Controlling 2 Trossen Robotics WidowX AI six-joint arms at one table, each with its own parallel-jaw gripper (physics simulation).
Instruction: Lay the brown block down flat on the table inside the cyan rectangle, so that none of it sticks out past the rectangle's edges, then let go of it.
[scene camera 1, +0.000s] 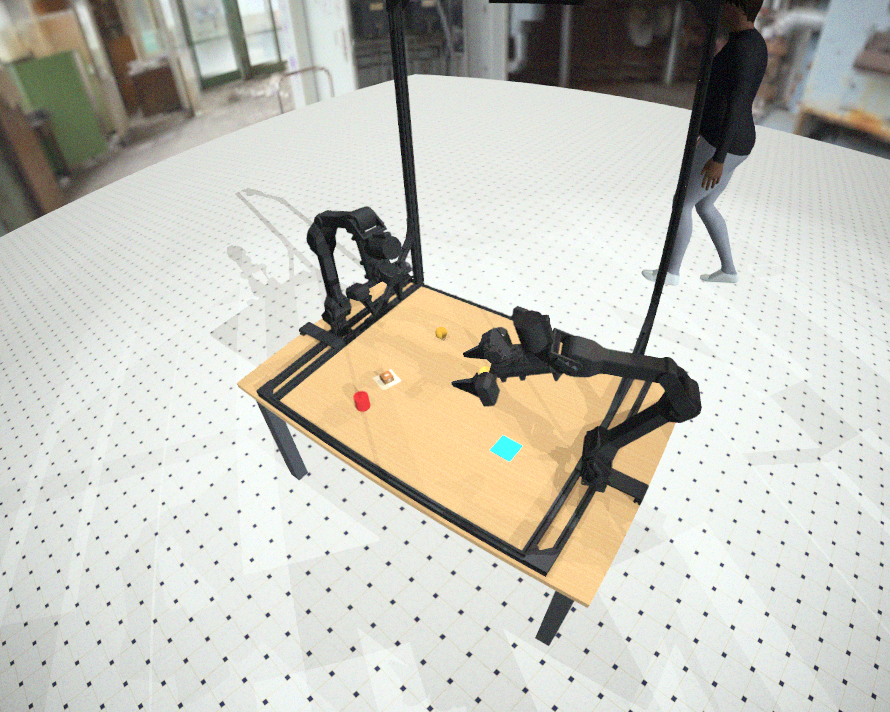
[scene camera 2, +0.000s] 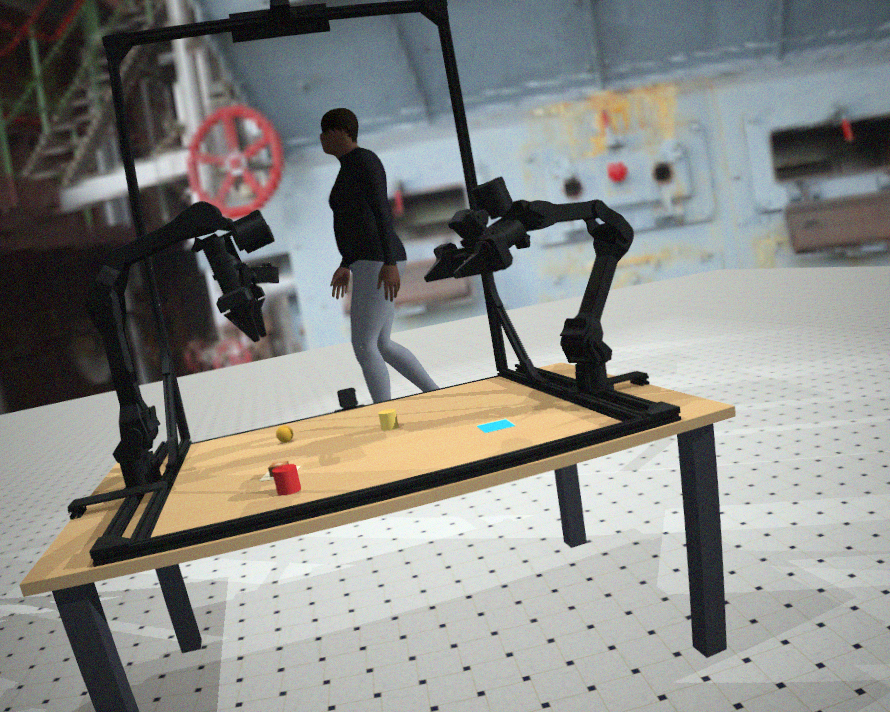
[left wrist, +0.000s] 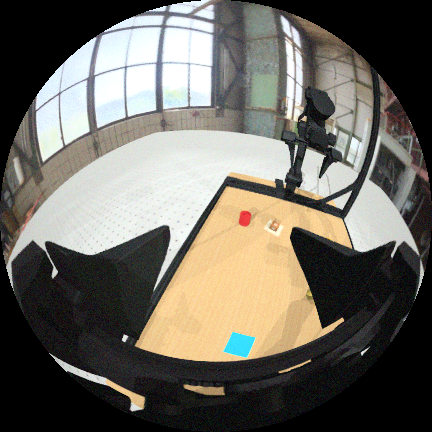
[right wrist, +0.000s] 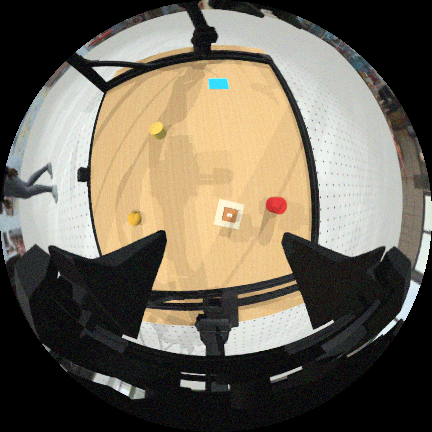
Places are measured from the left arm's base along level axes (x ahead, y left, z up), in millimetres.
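Pixels of known places: left gripper, between the fingertips: (scene camera 1: 457, 369) (scene camera 2: 439, 278) (left wrist: 233, 232); right gripper, between the fingertips: (scene camera 1: 387, 307) (scene camera 2: 260, 338) (left wrist: 305, 172) (right wrist: 226, 237); left arm's base, origin of its link: (scene camera 1: 594, 476) (scene camera 2: 593, 388) (right wrist: 203, 51); right arm's base, origin of its link: (scene camera 1: 340, 331) (scene camera 2: 143, 484) (left wrist: 288, 192) (right wrist: 212, 304).
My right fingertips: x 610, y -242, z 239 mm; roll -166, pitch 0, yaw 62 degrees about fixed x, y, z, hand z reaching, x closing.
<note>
For each thing: its top centre in the pictures, then the offset to it from my right fingertips. "spot": a spot on its surface instead.
- brown block, centre of its top: (scene camera 2: 278, 464) (right wrist: 229, 214) (scene camera 1: 386, 375) (left wrist: 274, 223) 238 mm down, 27 mm ahead, 24 mm left
- small cream-white square, a spot on its surface: (right wrist: 221, 206) spot: 256 mm down, 2 mm ahead, 16 mm left
- cyan rectangle, a spot on its surface: (scene camera 2: 495, 426) (scene camera 1: 504, 449) (left wrist: 237, 343) (right wrist: 219, 83) spot: 257 mm down, 369 mm back, 194 mm left
- red cylinder, centre of its top: (scene camera 2: 284, 468) (right wrist: 279, 205) (scene camera 1: 360, 396) (left wrist: 245, 213) 216 mm down, 56 mm ahead, 144 mm left
- yellow cylinder, centre of its top: (scene camera 2: 386, 411) (right wrist: 155, 127) 219 mm down, 262 mm back, 46 mm right
- orange-yellow ball, centre of its top: (scene camera 2: 282, 425) (right wrist: 130, 219) (scene camera 1: 440, 328) 219 mm down, 76 mm back, 207 mm right
The brown block (scene camera 1: 386, 377) (scene camera 2: 277, 465) (left wrist: 275, 226) (right wrist: 229, 215) sits on a small cream-white square (right wrist: 221, 206); in scene camera 2 the red cylinder partly hides it. The cyan rectangle (scene camera 1: 506, 448) (scene camera 2: 495, 426) (left wrist: 239, 344) (right wrist: 218, 84) lies bare on the table, towards the left arm's base. My right gripper (right wrist: 226, 237) (scene camera 2: 256, 337) is open and empty, pointing down, high above the table on the block's side. My left gripper (scene camera 1: 459, 368) (left wrist: 233, 232) is open and empty, raised high above the table and far from the block.
A red cylinder (scene camera 1: 361, 401) (scene camera 2: 286, 479) (left wrist: 245, 218) (right wrist: 276, 205) stands close to the block. A yellow cylinder (scene camera 2: 388, 420) (right wrist: 157, 130) and an orange-yellow ball (scene camera 1: 440, 332) (scene camera 2: 285, 433) (right wrist: 134, 218) are farther off. A black frame edges the table, with tall posts at the far side.
</note>
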